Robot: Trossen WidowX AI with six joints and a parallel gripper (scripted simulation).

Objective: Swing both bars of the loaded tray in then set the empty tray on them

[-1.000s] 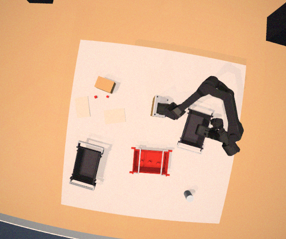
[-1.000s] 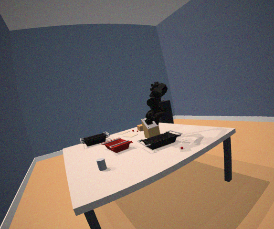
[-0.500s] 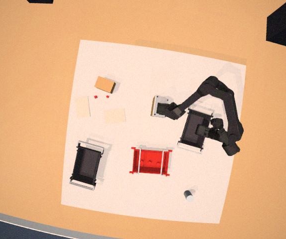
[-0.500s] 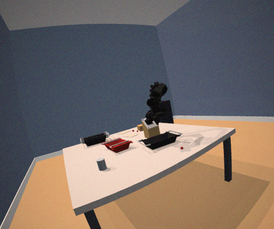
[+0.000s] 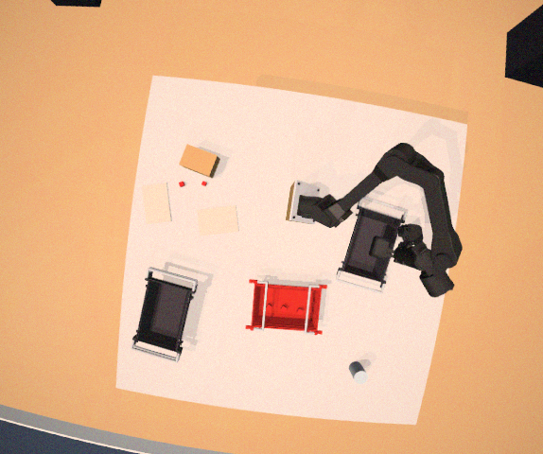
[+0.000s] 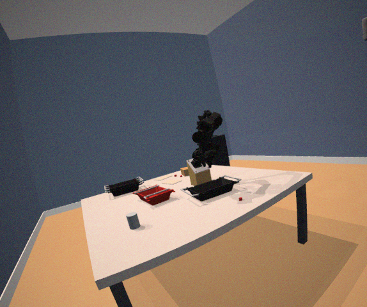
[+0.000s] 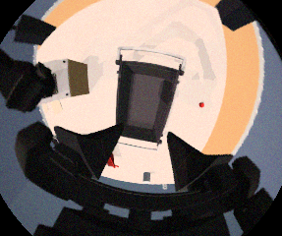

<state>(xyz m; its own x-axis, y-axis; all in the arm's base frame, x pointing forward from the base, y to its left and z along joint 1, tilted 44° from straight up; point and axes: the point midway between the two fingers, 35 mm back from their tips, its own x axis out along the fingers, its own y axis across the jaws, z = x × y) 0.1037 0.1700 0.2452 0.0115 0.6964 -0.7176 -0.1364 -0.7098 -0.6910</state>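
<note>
The black tray lies 130 mm below my gripper tip, 10 mm to the right of it and 10 mm behind it. The rest, counted from my gripper tip: grey cylinder (500 mm ahead, 140 mm below, 30 mm to the left); tan box (690 mm to the right, 220 mm behind, 140 mm below).
</note>
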